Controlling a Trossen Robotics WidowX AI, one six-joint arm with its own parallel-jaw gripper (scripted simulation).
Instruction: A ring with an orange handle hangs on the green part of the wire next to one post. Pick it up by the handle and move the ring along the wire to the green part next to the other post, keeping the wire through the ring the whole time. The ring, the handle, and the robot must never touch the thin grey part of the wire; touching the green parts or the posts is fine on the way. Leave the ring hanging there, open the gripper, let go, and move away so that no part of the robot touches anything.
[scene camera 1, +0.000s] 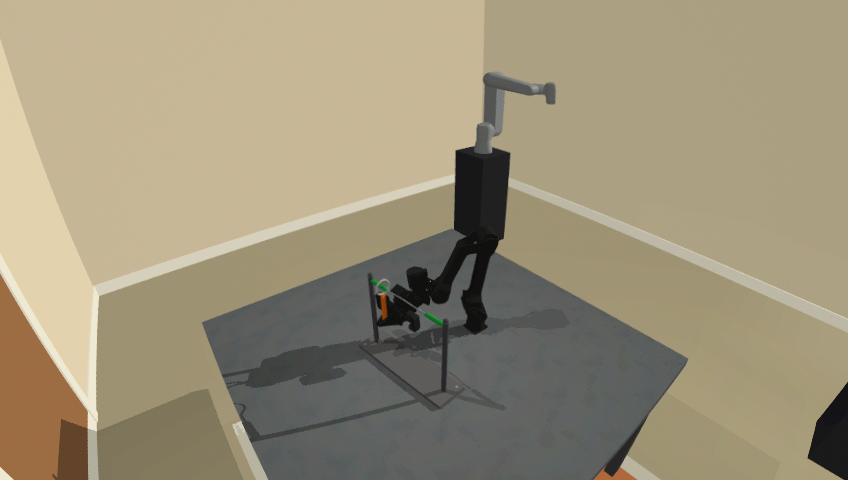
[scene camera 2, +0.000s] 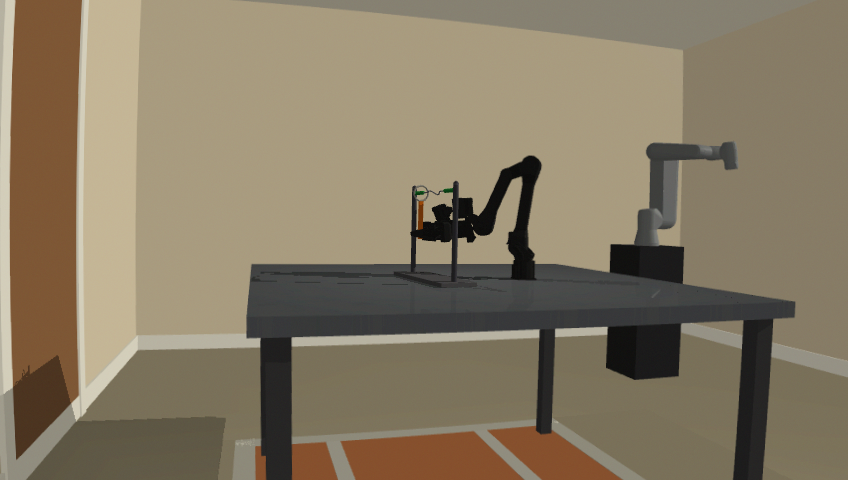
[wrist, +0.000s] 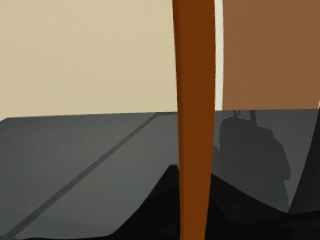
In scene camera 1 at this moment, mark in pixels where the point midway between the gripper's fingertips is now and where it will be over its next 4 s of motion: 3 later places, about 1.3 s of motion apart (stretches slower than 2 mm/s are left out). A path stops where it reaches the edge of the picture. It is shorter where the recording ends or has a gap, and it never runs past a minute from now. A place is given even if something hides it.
My gripper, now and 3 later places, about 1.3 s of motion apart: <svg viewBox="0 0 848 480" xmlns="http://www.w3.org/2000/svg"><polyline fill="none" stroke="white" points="377,325 386,331 396,333 411,332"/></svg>
